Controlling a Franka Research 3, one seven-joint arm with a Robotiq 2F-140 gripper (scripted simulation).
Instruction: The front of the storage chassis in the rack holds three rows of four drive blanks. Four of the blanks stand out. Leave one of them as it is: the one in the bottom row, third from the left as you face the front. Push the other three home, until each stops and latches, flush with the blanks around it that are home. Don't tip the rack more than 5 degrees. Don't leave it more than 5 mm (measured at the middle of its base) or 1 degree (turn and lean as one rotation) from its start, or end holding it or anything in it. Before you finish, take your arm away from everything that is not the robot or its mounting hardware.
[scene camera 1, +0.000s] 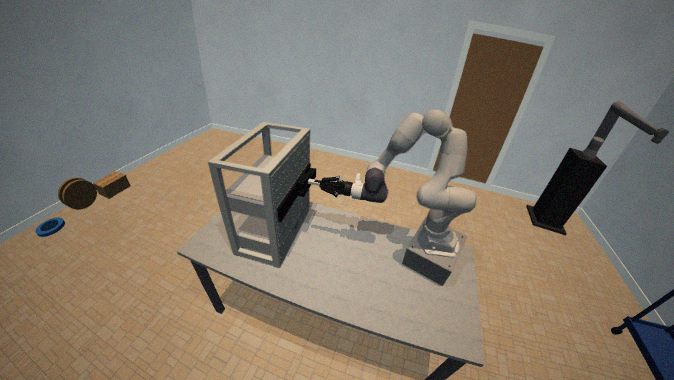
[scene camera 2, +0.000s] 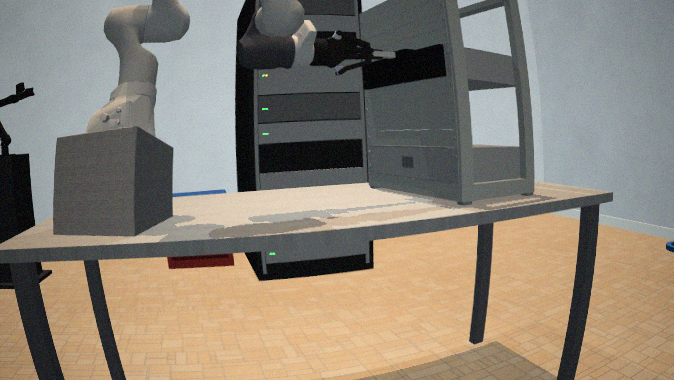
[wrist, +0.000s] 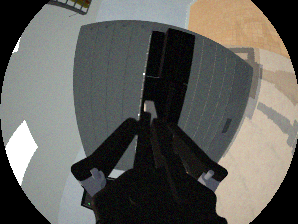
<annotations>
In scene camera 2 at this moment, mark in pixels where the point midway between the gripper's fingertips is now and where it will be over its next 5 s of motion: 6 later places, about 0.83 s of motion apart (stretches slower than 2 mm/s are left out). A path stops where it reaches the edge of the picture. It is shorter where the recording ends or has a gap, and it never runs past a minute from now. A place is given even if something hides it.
The gripper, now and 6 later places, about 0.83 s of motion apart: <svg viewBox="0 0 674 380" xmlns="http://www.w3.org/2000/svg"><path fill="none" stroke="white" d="M392 55L395 55L399 56L402 56L403 56L405 57L401 57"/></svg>
</annotations>
